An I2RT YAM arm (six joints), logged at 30 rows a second.
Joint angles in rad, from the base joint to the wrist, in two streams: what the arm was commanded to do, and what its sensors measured. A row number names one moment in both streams.
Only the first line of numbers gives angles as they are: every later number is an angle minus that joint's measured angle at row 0.
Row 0, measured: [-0.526 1.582 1.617 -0.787 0.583 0.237]
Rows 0 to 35, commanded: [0.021 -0.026 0.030 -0.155 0.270 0.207]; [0.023 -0.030 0.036 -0.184 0.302 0.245]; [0.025 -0.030 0.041 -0.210 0.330 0.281]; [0.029 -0.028 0.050 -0.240 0.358 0.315]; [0.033 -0.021 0.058 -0.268 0.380 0.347]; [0.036 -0.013 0.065 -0.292 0.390 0.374]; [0.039 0.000 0.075 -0.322 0.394 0.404]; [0.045 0.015 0.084 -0.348 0.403 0.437]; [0.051 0.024 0.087 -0.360 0.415 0.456]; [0.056 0.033 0.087 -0.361 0.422 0.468]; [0.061 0.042 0.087 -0.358 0.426 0.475]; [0.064 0.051 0.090 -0.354 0.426 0.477]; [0.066 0.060 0.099 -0.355 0.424 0.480]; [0.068 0.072 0.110 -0.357 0.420 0.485]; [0.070 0.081 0.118 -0.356 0.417 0.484]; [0.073 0.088 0.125 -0.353 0.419 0.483]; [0.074 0.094 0.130 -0.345 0.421 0.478]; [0.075 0.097 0.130 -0.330 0.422 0.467]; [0.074 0.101 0.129 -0.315 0.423 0.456]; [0.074 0.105 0.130 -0.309 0.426 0.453]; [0.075 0.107 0.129 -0.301 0.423 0.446]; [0.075 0.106 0.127 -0.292 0.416 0.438]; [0.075 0.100 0.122 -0.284 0.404 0.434]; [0.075 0.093 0.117 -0.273 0.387 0.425]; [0.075 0.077 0.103 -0.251 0.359 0.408]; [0.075 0.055 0.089 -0.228 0.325 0.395]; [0.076 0.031 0.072 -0.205 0.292 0.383]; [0.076 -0.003 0.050 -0.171 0.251 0.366]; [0.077 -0.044 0.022 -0.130 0.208 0.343]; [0.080 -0.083 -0.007 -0.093 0.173 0.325]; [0.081 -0.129 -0.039 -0.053 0.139 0.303]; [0.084 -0.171 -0.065 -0.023 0.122 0.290]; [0.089 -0.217 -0.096 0.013 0.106 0.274]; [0.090 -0.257 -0.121 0.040 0.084 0.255]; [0.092 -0.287 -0.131 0.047 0.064 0.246]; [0.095 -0.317 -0.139 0.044 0.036 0.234]
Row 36, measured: [0.084 -0.236 -0.121 -0.048 0.124 0.281]
